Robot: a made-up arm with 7 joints.
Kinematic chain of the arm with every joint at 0, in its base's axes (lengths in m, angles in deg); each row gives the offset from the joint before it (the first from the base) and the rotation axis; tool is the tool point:
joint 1: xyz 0 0.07 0 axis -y
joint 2: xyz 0 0.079 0 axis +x
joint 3: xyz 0 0 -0.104 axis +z
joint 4: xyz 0 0 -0.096 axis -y
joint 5: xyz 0 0 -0.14 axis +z
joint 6: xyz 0 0 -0.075 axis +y
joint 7: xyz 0 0 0 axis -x
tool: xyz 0 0 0
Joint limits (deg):
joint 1: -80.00..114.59
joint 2: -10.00..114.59
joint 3: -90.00..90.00
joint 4: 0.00..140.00
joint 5: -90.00..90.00
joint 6: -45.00..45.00
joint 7: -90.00..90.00
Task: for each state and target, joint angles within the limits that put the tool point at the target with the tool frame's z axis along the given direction. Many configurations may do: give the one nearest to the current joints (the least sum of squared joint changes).
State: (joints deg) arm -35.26 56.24 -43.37 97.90 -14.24 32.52 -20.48
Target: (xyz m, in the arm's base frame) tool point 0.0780 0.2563 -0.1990 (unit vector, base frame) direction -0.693 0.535 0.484
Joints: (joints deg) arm -27.50 81.24 -37.26 109.73 -29.53 -0.89 -24.69
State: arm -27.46 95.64 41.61 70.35 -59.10 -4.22 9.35
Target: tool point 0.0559 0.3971 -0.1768 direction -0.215 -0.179 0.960
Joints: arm -70.40 63.11 29.84 83.52 -57.06 -23.00 22.05
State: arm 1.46 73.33 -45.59 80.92 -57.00 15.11 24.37
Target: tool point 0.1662 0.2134 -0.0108 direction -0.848 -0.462 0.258
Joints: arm 21.61 90.20 -25.40 129.19 -63.65 30.00 64.04
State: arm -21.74 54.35 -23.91 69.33 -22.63 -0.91 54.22
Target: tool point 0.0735 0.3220 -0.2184 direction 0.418 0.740 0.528
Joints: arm -50.09 61.58 2.32 92.13 18.90 -5.96 83.57
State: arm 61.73 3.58 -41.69 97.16 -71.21 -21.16 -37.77
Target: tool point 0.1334 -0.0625 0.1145 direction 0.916 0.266 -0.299
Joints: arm 92.84 -10.00 -59.67 97.07 -66.46 -19.78 -47.61
